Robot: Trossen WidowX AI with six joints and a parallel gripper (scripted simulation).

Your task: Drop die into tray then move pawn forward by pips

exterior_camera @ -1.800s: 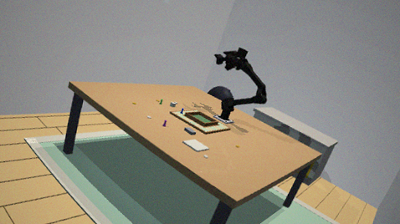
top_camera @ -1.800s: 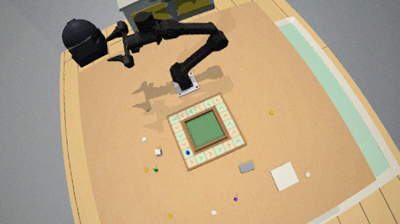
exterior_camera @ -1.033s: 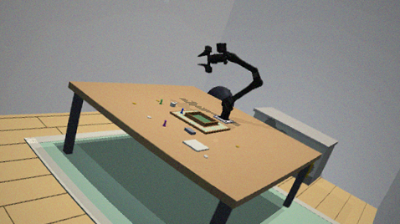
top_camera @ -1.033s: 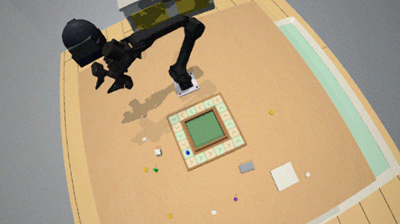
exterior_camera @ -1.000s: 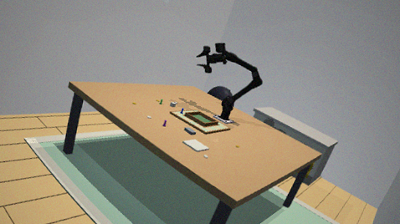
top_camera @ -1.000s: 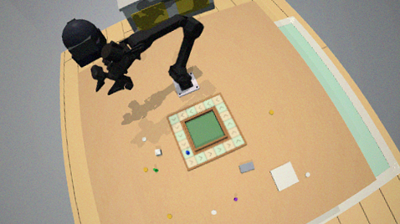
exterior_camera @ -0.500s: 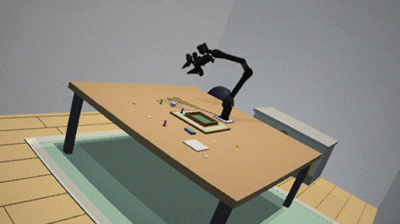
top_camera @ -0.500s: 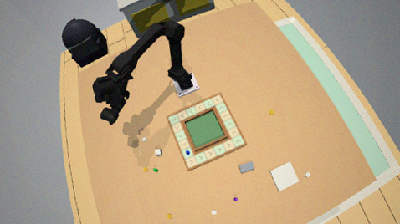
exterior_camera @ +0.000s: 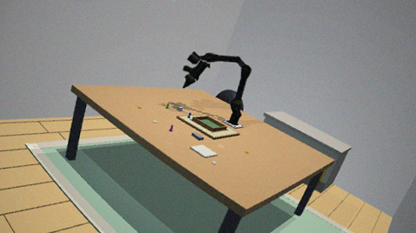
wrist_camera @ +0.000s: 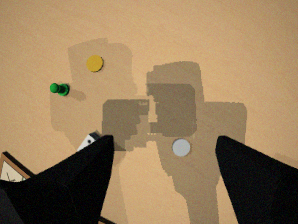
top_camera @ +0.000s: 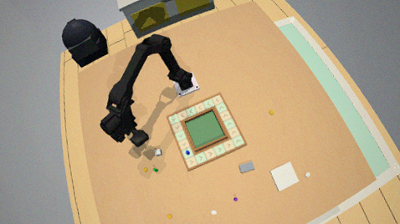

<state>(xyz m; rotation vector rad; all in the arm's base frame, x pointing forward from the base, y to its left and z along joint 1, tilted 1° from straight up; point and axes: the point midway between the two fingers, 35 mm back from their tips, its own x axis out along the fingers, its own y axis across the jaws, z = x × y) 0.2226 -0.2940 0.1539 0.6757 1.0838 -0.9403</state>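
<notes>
Right now the white die is 12 cm below my gripper tip, 6 cm to the left of it and 6 cm ahead of it. From my gripper tip the other things lie so: green dice tray (30 cm to the left, 13 cm below, 4 cm ahead); blue pawn (19 cm to the left, 11 cm below, 11 cm ahead); green pawn (13 cm ahead, 12 cm below, 2 cm to the left).
</notes>
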